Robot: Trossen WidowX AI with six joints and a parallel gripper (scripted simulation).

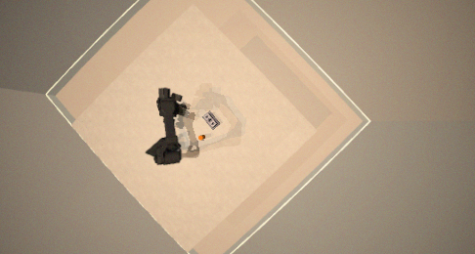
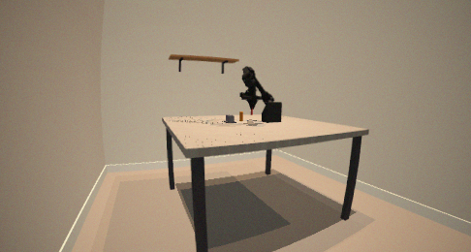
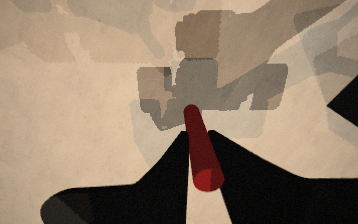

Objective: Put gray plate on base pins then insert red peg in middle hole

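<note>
Now: the gray plate 9 cm ahead of my gripper tip, 19 cm to the right of it and 7 cm below it. From my gripper tip the other things lie so: base: 9 cm ahead, 19 cm to the right, 10 cm below; then red peg: right at my gripper tip; then small orange part: 3 cm behind, 23 cm to the right, 7 cm below.
</note>
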